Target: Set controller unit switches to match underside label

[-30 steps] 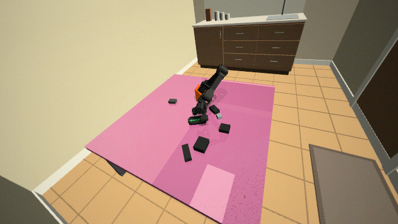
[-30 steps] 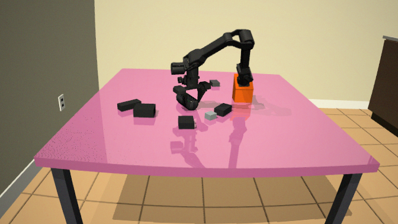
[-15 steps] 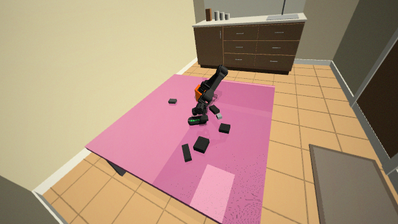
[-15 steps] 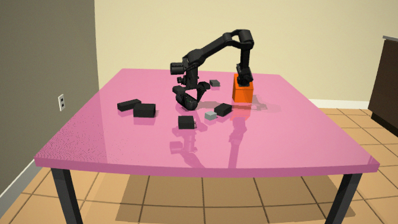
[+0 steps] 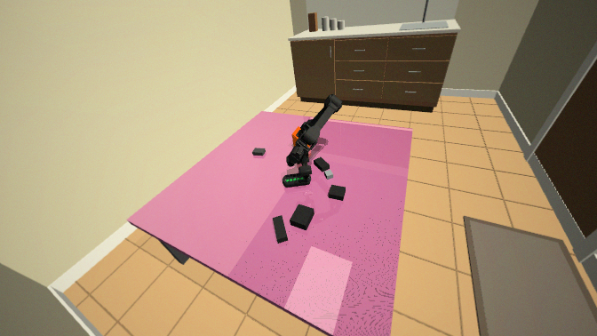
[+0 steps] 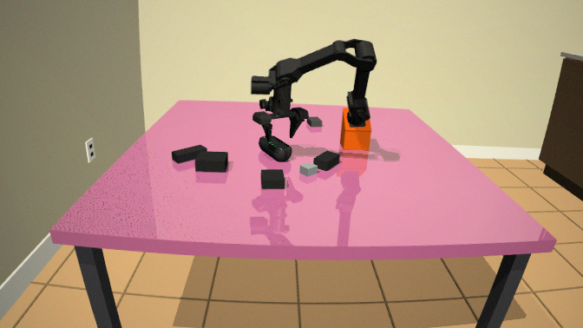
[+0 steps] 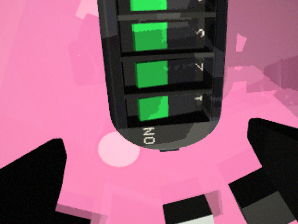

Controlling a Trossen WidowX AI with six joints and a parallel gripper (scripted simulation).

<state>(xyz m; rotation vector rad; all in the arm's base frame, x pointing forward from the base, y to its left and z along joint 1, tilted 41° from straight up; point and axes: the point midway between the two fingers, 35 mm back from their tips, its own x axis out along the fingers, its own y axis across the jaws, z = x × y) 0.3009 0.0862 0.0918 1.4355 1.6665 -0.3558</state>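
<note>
Now: gripper tip 11 cm to the right of the small grey cube, 8 cm past it and 6 cm above it. Round my gripper tip: long dark bar (31 cm ahead, 6 cm below, 2 cm to the right).
</note>
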